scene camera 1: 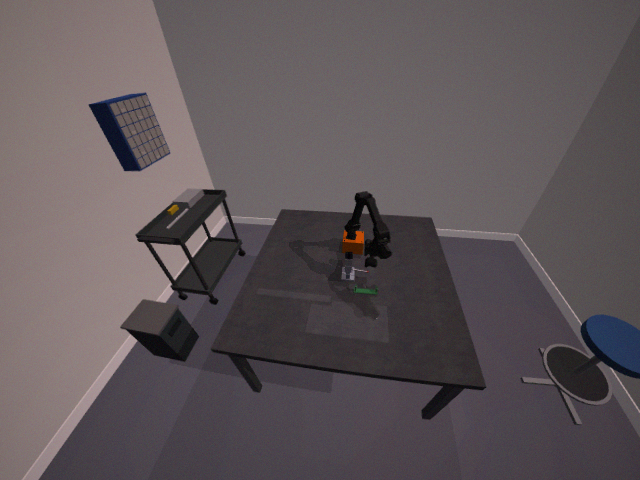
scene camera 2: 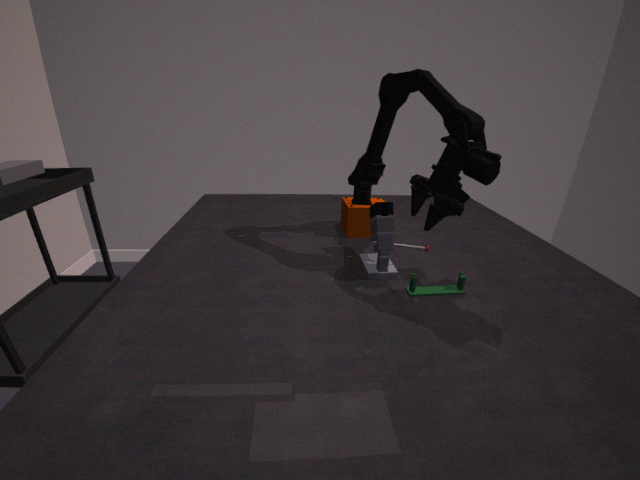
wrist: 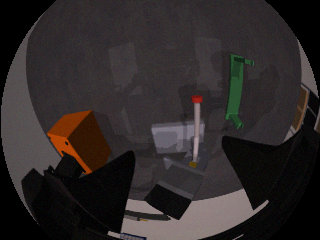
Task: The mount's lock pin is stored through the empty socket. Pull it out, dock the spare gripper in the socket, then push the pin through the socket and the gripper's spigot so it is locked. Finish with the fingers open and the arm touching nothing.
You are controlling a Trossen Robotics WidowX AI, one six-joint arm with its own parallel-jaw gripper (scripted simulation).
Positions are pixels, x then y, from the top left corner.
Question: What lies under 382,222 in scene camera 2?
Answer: A spare gripper.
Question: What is my gripper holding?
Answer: Nothing.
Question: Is my gripper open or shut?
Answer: Open.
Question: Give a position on a green cradle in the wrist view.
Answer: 236,63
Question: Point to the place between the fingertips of my gripper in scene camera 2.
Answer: At 418,222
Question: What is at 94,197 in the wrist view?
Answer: My gripper.
